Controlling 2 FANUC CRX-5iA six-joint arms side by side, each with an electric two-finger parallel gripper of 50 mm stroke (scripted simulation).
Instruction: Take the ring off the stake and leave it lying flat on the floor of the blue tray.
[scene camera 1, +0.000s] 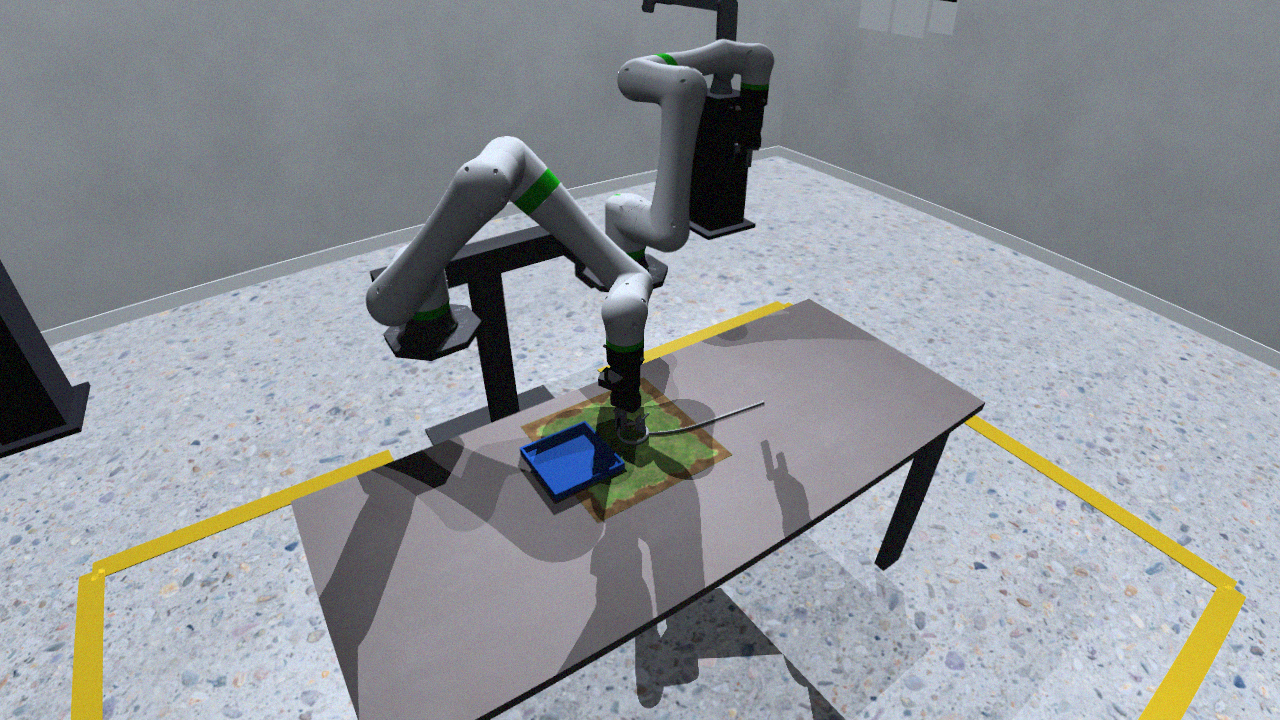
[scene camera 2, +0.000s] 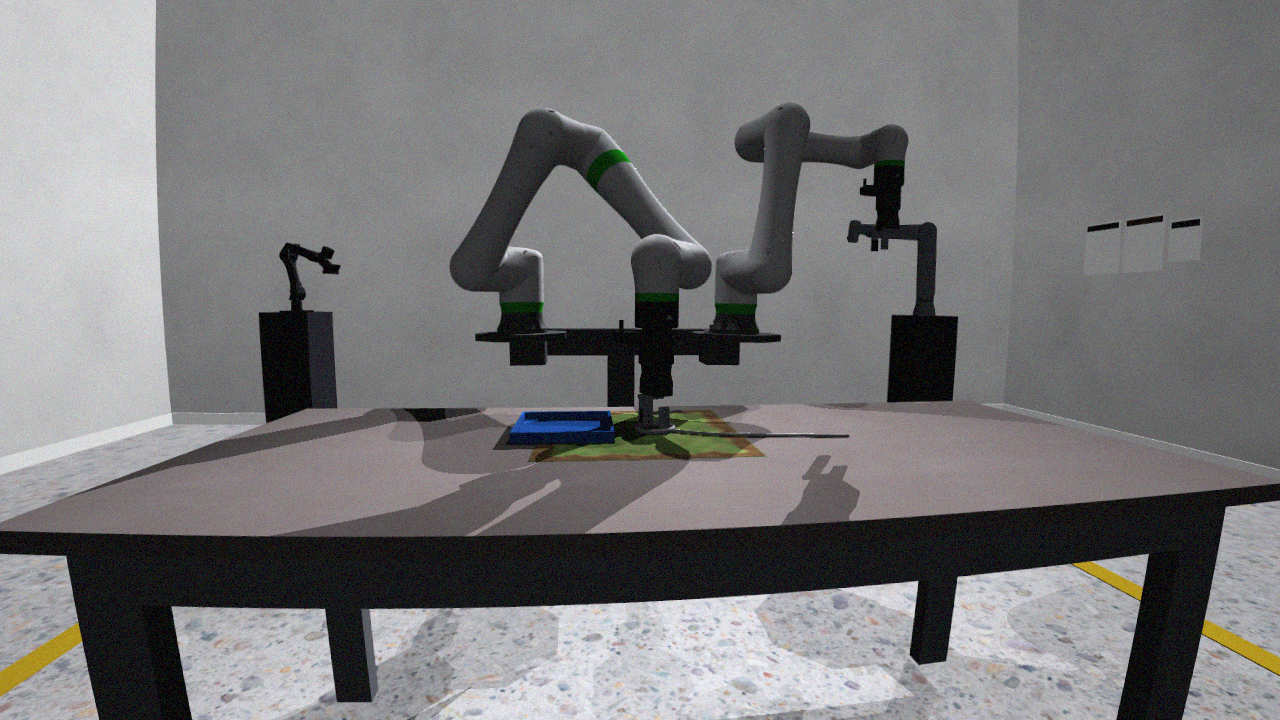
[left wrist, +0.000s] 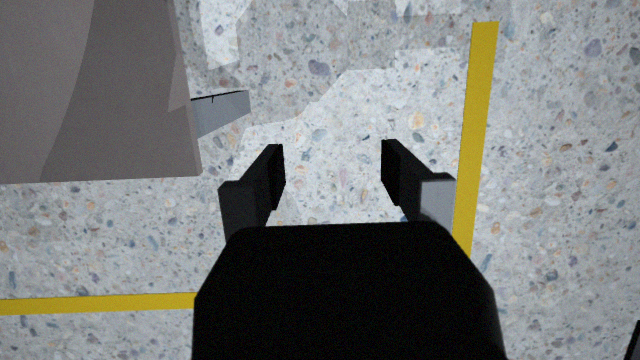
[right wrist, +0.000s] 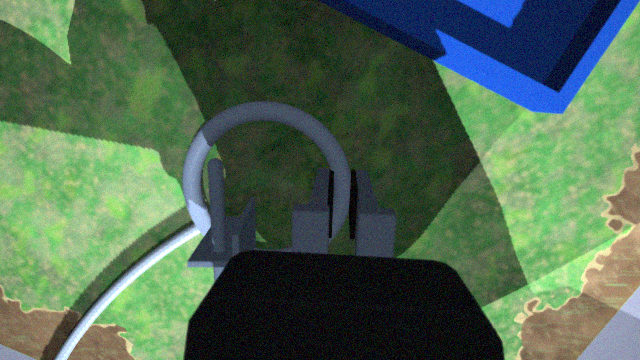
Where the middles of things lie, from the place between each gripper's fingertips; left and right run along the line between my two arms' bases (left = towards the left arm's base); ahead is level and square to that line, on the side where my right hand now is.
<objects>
My right gripper (scene camera 2: 645, 425) is now 40 mm to the right of the stake (right wrist: 215, 250) and 40 mm short of it. The rest, counted from my right hand: blue tray (scene camera 1: 565, 459) (170 mm to the right, 40 mm ahead, 10 mm below).
I see my left gripper (scene camera 2: 879, 250) 53 cm short of the stake, 76 cm to the left of it and 44 cm above it. Also, from my left hand: blue tray 53 cm ahead, 97 cm to the right, 45 cm below.
</objects>
